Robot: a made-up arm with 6 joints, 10 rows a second.
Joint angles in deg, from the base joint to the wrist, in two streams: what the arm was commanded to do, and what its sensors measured. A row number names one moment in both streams.
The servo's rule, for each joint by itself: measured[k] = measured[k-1] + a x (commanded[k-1-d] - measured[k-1]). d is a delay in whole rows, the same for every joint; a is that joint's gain. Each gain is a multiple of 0.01, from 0.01 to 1. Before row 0 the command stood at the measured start. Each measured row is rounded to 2 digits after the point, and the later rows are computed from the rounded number. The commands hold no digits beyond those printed.
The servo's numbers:
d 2
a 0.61 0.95 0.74 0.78 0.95 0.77
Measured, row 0:
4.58 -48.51 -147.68 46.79 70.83 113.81
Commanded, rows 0 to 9:
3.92 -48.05 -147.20 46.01 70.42 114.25
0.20 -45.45 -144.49 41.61 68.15 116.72
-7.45 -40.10 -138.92 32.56 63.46 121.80
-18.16 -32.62 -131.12 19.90 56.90 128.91
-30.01 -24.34 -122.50 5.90 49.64 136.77
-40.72 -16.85 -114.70 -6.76 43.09 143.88
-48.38 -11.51 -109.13 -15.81 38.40 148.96
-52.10 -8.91 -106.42 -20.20 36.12 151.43
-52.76 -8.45 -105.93 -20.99 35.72 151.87
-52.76 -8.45 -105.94 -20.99 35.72 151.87
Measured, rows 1 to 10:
4.58 -48.51 -147.68 46.79 70.83 113.81
4.58 -48.51 -147.68 46.79 70.83 113.81
4.18 -48.07 -147.32 46.18 70.44 114.15
1.75 -45.58 -145.23 42.62 68.26 116.13
-3.86 -40.37 -140.56 34.77 63.70 120.50
-12.58 -33.01 -133.57 23.17 57.24 126.98
-23.21 -24.77 -125.38 9.70 50.02 134.52
-33.89 -17.25 -117.48 -3.14 43.44 141.73
-42.73 -11.80 -111.30 -13.02 38.65 147.30
-48.45 -9.05 -107.69 -18.62 36.25 150.48

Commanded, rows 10 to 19:
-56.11 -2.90 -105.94 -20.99 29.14 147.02
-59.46 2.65 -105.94 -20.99 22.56 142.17
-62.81 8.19 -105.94 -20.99 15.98 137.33
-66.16 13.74 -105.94 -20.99 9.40 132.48
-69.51 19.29 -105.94 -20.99 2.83 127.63
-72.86 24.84 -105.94 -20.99 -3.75 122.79
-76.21 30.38 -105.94 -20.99 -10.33 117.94
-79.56 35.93 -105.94 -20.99 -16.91 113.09
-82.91 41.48 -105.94 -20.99 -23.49 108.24
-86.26 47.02 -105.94 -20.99 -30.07 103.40
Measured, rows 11 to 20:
-51.08 -8.48 -106.39 -20.47 35.75 151.55
-52.10 -8.45 -106.06 -20.88 35.72 151.80
-54.55 -3.18 -105.97 -20.97 29.47 148.12
-57.55 2.36 -105.95 -20.99 22.91 143.54
-60.76 7.90 -105.94 -20.99 16.33 138.76
-64.05 13.45 -105.94 -20.99 9.75 133.92
-67.38 19.00 -105.94 -20.99 3.18 129.08
-70.72 24.55 -105.94 -20.99 -3.40 124.24
-74.07 30.09 -105.94 -20.99 -9.98 119.39
-77.42 35.64 -105.94 -20.99 -16.56 114.54

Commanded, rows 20 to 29:
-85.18 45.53 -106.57 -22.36 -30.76 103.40
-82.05 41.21 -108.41 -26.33 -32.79 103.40
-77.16 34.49 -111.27 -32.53 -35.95 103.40
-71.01 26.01 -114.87 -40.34 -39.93 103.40
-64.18 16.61 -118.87 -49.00 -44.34 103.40
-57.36 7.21 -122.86 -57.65 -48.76 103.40
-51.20 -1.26 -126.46 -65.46 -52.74 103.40
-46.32 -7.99 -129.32 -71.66 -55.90 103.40
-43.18 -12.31 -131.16 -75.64 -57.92 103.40
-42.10 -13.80 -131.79 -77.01 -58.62 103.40
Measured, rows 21 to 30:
-80.77 41.19 -105.94 -20.99 -23.14 109.69
-84.12 46.73 -105.94 -20.99 -29.72 104.85
-84.77 45.59 -106.41 -22.06 -30.71 103.73
-83.11 41.43 -107.89 -25.39 -32.69 103.48
-79.48 34.84 -110.39 -30.96 -35.79 103.42
-74.31 26.45 -113.71 -38.28 -39.72 103.40
-68.13 17.10 -117.53 -46.64 -44.11 103.40
-61.56 7.70 -121.47 -55.23 -48.53 103.40
-55.24 -0.81 -125.16 -63.21 -52.53 103.40
-49.80 -7.63 -128.24 -69.80 -55.73 103.40

